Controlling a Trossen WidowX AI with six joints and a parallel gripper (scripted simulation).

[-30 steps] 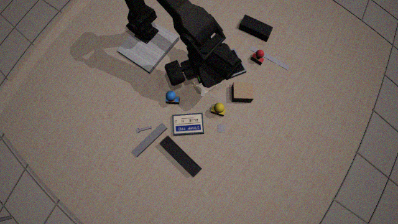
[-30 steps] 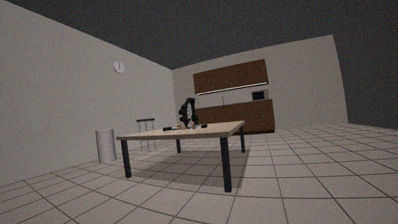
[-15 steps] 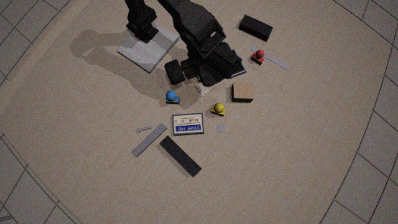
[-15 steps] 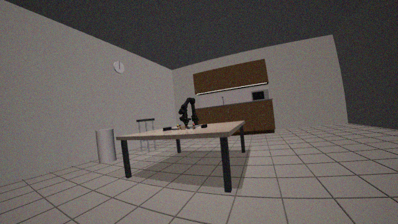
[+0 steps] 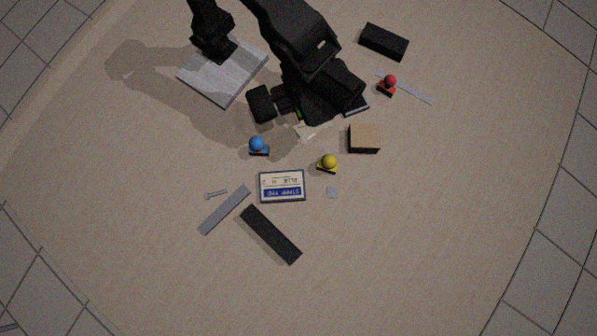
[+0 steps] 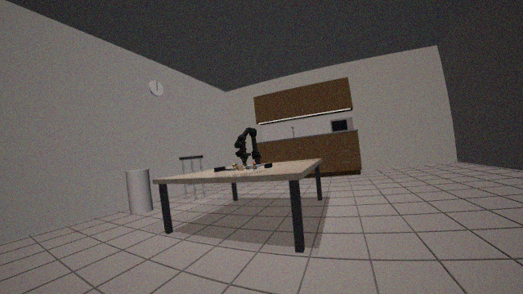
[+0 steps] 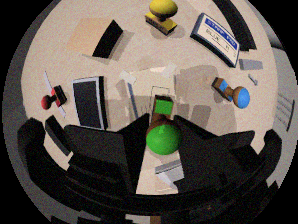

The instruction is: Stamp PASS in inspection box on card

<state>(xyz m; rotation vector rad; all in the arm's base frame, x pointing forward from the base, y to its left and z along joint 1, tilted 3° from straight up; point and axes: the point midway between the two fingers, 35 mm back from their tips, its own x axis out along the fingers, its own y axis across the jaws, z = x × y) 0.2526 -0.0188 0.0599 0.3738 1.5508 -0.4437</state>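
Right now my gripper tip is 10 mm to the right of the white lined card and 50 mm above it. Round my gripper tip: black ink pad 50 mm ahead, 100 mm to the left, 50 mm below; green-knobbed stamp right at my gripper tip; blue stamp 20 mm behind, 110 mm to the right, 30 mm below.
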